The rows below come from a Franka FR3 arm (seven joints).
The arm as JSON. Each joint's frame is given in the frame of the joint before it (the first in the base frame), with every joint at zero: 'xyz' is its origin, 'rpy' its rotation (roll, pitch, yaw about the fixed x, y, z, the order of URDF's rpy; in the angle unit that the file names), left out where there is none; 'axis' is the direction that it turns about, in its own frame. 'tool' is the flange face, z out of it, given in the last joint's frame.
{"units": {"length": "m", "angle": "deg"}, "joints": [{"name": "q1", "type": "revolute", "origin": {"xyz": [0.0, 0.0, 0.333], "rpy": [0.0, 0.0, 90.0]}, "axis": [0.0, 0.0, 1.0]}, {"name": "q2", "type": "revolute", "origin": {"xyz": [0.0, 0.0, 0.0], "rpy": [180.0, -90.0, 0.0]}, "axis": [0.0, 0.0, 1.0]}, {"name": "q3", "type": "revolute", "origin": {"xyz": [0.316, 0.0, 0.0], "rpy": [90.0, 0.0, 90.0]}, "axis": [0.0, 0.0, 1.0]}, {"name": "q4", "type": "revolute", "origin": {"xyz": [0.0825, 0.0, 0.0], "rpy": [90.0, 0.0, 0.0]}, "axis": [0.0, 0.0, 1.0]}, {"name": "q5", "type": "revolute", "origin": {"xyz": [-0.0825, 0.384, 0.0], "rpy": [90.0, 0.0, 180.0]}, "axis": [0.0, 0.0, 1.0]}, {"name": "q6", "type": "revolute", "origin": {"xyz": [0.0, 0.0, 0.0], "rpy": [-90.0, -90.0, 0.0]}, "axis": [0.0, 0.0, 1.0]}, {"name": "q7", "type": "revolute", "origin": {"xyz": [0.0, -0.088, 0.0], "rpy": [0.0, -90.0, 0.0]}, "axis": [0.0, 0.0, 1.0]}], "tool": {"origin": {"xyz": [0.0, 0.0, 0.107], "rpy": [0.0, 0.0, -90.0]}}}
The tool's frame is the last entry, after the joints.
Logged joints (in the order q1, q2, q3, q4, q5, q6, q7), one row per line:
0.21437 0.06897 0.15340 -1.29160 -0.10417 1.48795 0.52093
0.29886 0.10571 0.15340 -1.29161 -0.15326 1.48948 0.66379
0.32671 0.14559 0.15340 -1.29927 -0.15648 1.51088 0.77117
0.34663 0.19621 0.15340 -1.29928 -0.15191 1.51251 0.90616
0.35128 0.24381 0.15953 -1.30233 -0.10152 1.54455 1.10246
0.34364 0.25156 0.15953 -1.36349 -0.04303 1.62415 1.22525
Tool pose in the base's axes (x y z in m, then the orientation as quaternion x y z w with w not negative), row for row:
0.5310 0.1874 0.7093 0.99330 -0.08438 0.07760 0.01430
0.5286 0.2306 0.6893 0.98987 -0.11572 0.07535 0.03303
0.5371 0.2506 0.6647 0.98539 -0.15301 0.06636 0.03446
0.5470 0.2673 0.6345 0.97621 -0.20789 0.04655 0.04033
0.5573 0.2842 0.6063 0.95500 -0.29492 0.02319 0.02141
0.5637 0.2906 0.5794 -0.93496 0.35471 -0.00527 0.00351
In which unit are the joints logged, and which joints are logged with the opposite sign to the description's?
The joints are logged in radians. Opposite sign: none.
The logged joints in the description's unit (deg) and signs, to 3 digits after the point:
12.282 3.952 8.789 -74.003 -5.969 85.253 29.847
17.123 6.057 8.789 -74.004 -8.781 85.341 38.032
18.719 8.342 8.789 -74.443 -8.966 86.567 44.185
19.860 11.242 8.789 -74.443 -8.704 86.660 51.919
20.127 13.969 9.140 -74.618 -5.817 88.496 63.166
19.689 14.413 9.140 -78.122 -2.465 93.057 70.202

